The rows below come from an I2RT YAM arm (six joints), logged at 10 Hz.
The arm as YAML. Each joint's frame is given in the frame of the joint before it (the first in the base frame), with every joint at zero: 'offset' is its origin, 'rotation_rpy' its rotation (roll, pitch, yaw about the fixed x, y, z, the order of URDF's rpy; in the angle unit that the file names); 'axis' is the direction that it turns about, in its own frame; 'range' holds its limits. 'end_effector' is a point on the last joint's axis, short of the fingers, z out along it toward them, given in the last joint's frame.
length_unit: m
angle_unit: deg
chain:
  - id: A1
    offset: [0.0, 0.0, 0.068]
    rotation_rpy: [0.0, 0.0, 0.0]
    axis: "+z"
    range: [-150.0, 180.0]
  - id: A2
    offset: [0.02, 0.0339, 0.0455]
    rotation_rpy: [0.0, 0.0, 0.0]
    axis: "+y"
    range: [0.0, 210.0]
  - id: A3
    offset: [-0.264, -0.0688, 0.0]
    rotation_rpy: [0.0, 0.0, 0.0]
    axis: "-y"
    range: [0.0, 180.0]
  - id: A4
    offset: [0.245, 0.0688, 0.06]
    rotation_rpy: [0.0, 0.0, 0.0]
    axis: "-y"
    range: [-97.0, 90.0]
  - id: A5
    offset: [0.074, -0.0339, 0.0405]
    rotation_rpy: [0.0, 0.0, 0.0]
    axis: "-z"
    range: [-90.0, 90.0]
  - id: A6
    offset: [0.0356, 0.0, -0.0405]
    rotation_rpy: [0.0, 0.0, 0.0]
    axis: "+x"
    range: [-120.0, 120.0]
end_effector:
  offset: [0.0, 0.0, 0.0]
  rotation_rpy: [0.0, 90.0, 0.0]
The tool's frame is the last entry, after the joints.
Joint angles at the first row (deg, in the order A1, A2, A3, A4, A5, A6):
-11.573 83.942 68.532 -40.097 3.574 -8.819
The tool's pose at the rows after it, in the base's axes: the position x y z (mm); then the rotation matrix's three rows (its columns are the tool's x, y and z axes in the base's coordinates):
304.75, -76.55, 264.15; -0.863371, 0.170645, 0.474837; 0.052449, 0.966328, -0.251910; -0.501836, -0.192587, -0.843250
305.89, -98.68, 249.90; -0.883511, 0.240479, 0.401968; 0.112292, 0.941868, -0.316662; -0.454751, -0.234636, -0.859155
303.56, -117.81, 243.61; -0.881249, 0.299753, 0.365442; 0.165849, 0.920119, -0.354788; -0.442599, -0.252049, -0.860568
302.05, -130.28, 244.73; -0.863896, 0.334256, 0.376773; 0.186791, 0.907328, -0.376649; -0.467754, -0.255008, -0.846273
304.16, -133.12, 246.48; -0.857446, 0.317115, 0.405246; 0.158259, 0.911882, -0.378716; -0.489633, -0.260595, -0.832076
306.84, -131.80, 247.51; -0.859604, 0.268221, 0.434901; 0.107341, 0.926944, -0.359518; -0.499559, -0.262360, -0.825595
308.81, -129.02, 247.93; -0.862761, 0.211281, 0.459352; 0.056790, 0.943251, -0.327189; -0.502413, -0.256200, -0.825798
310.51, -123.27, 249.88; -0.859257, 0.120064, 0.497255; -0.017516, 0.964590, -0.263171; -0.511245, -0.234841, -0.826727
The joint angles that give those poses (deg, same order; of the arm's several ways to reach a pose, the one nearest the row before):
-13.213 86.827 68.534 -40.054 7.857 -8.492
-16.687 89.647 68.534 -39.901 10.830 -8.556
-19.900 90.979 68.533 -39.201 12.076 -8.469
-22.043 91.088 68.531 -37.341 11.988 -8.885
-22.437 91.089 68.534 -35.485 11.267 -10.634
-22.217 91.089 68.533 -34.326 9.694 -13.234
-21.867 91.067 68.533 -33.890 7.618 -15.725
-21.256 90.696 68.532 -33.779 3.727 -19.179

